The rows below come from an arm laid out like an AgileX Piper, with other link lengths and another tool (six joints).
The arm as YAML. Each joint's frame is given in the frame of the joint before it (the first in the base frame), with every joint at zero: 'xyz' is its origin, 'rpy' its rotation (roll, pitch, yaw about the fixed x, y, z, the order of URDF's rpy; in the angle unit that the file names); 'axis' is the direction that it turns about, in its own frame. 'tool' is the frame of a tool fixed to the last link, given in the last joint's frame.
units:
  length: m
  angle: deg
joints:
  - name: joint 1
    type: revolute
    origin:
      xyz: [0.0, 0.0, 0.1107]
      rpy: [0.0, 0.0, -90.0]
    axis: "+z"
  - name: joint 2
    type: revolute
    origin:
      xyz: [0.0, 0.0, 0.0]
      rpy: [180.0, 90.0, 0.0]
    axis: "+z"
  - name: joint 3
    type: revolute
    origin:
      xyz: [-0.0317, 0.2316, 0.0]
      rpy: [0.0, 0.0, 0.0]
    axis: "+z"
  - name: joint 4
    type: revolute
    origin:
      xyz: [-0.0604, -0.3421, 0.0]
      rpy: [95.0, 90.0, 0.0]
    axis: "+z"
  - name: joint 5
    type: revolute
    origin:
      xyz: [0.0, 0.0, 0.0]
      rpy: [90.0, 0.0, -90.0]
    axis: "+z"
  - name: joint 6
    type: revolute
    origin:
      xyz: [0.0, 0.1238, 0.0]
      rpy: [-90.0, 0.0, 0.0]
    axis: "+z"
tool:
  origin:
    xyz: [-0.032, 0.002, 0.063]
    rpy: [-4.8, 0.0, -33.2]
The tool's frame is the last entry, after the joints.
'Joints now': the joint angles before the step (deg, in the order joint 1, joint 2, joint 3, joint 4, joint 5, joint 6). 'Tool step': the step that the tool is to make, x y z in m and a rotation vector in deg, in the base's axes. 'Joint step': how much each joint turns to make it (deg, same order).
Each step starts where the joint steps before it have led.
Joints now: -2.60, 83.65, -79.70, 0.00, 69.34, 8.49
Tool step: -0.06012, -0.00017, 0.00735, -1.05, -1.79, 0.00
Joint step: 0.04, -15.91, 13.69, -0.97, 0.38, 0.01
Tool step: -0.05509, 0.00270, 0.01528, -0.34, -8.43, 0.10
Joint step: 0.01, -19.86, 13.13, 0.07, -1.71, -0.07
